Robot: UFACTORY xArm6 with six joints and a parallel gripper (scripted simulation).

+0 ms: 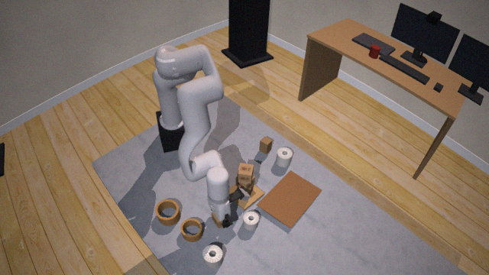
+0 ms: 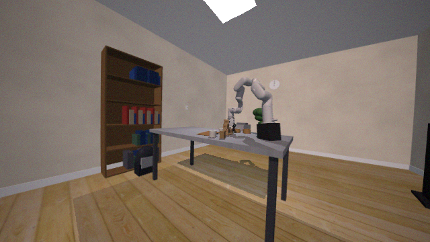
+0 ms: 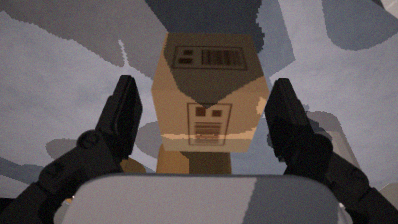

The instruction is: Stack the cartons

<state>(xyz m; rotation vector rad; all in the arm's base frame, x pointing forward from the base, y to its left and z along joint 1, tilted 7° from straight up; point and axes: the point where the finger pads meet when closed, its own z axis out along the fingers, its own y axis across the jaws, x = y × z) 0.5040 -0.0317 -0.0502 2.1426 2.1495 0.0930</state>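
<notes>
Right now my hand is 1 cm above the carton. The rest, counted from my hand: square wooden board 6 cm behind, 15 cm to the left, 3 cm below.
</notes>
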